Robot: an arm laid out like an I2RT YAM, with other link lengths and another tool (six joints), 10 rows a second.
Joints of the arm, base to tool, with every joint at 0 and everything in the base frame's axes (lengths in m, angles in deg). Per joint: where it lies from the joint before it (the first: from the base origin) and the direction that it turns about. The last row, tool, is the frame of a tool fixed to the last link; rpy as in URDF.
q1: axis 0 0 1 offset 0 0 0.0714
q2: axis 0 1 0 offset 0.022 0.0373 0.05
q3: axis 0 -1 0 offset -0.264 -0.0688 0
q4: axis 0 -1 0 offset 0.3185 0.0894 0.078
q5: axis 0 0 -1 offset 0.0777 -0.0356 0.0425
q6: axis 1 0 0 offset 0.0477 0 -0.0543
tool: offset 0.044 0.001 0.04 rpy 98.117 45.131 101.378
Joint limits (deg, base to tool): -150..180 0..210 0..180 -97..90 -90..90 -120..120
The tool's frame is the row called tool.
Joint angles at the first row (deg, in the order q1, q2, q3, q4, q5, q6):
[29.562 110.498 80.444 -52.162 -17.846 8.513]
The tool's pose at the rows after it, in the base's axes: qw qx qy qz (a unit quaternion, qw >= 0); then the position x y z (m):
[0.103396 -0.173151 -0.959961 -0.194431 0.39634 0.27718 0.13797]
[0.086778 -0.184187 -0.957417 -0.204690 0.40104 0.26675 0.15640]
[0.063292 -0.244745 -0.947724 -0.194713 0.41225 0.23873 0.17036]
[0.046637 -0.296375 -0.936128 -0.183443 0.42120 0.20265 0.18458]
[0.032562 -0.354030 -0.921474 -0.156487 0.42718 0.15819 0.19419]
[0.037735 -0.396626 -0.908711 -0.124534 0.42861 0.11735 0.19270]
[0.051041 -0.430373 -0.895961 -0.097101 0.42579 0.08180 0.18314]
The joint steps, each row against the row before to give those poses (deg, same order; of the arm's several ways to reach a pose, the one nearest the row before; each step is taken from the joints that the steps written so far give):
[-0.132 -2.406 0.437 0.153 -0.722 0.240]
[-1.268 -2.360 0.022 -0.350 0.307 0.459]
[-2.688 -2.162 0.000 -1.092 3.147 4.175]
[-3.869 -2.275 -0.002 -2.294 2.273 1.923]
[-4.677 -1.834 0.003 -3.323 3.366 1.465]
[-4.634 -0.350 -0.043 -3.695 2.317 -0.263]
[-4.240 0.021 -1.138 -2.426 1.552 -0.655]

